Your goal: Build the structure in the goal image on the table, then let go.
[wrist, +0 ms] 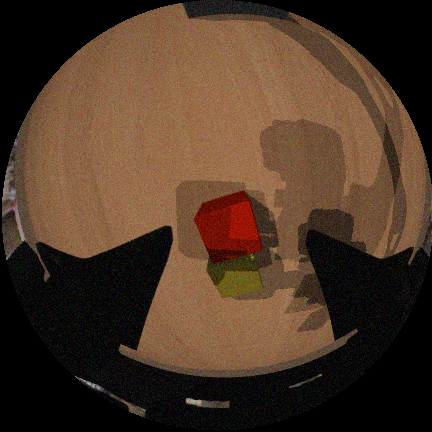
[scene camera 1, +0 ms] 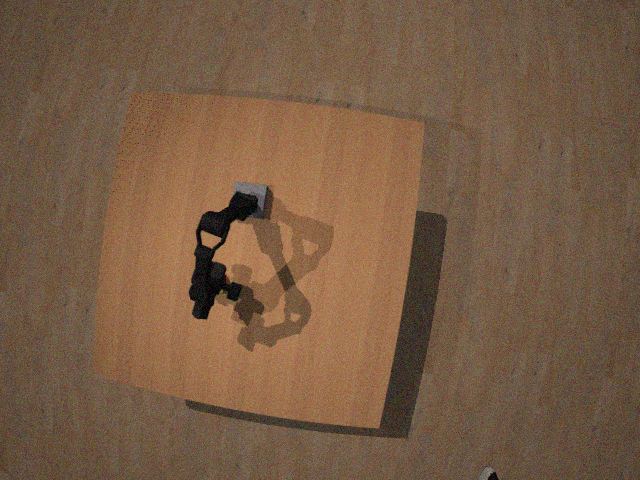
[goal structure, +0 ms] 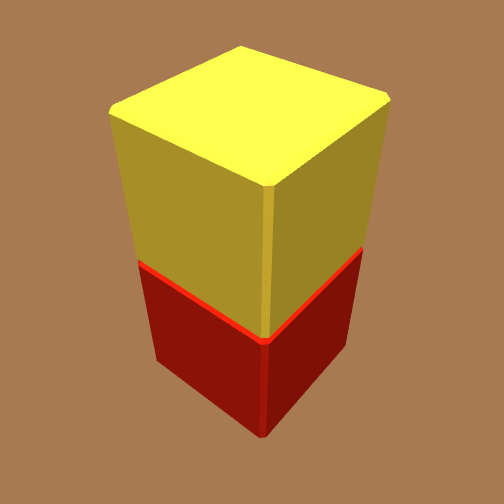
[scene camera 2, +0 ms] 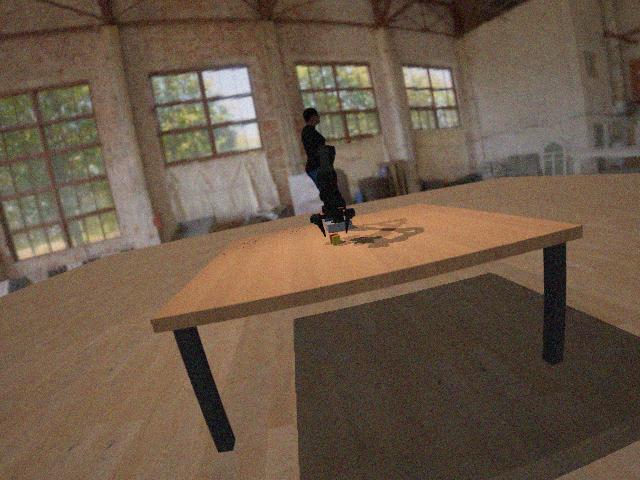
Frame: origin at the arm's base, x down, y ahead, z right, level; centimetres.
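Seen in the pictures: gripper, fingertip midpoint: (wrist: 243, 235) (scene camera 2: 336, 235); arm's base, link origin: (scene camera 1: 248, 204) (scene camera 2: 338, 221).
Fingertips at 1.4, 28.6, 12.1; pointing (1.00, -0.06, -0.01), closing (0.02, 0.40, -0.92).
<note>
Offsets run from my fingertips to a thing's top centre, as dx, dy, dz. Level surfaces: height alone.
A red cube {-0.4, -0.5, +0.7} (wrist: 227, 227) (scene camera 1: 224, 277) (scene camera 2: 334, 235) and a yellow cube {-0.4, +3.0, +1.5} (wrist: 240, 283) (scene camera 2: 335, 240) are close together near the arm. In the wrist view the yellow cube is directly below the red one in the picture, with no clear gap; whether they touch is hard to tell. In scene camera 2 the yellow cube is in front and a little red shows above it. My gripper (scene camera 1: 226, 281) (scene camera 2: 336, 234) (wrist: 243, 235) is open and empty, low over the cubes, with a finger on either side of the red cube and apart from it. In scene camera 1 the arm hides most of both cubes.
The grey arm base (scene camera 1: 260, 192) (scene camera 2: 338, 226) stands on the wooden table {dx +2.9} (scene camera 1: 336, 170) (scene camera 2: 289, 273), behind the cubes as scene camera 2 sees it. Arm shadows fall across the table around the cubes. A person (scene camera 2: 311, 142) stands beyond the table.
</note>
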